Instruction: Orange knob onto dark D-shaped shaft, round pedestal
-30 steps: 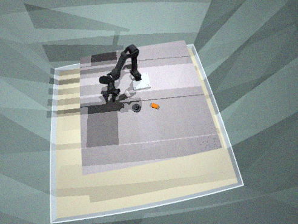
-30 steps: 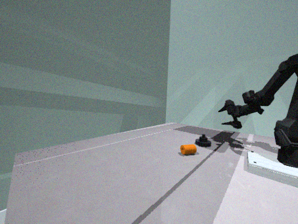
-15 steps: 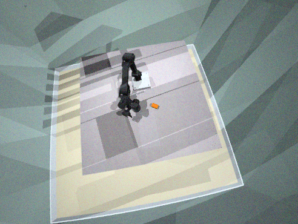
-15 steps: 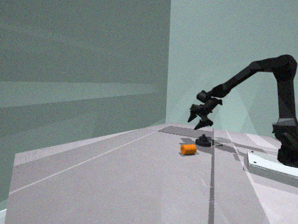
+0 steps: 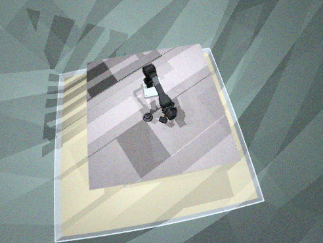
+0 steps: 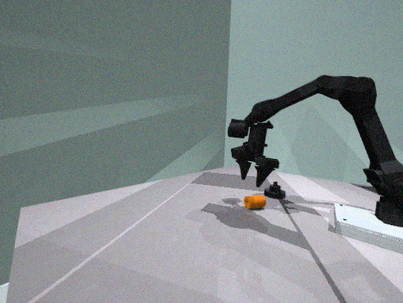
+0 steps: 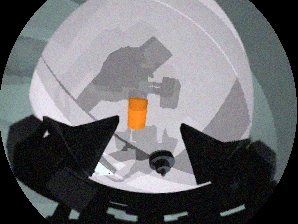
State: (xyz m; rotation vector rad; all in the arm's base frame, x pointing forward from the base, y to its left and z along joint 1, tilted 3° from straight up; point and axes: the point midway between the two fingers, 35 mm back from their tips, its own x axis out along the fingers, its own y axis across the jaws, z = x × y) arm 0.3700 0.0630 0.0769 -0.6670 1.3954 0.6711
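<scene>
My gripper tip is 6 cm above the orange knob, 2 cm past it and 1 cm to the right of it. Round my gripper tip: dark round pedestal 17 cm to the right, 6 cm behind, 5 cm below.
</scene>
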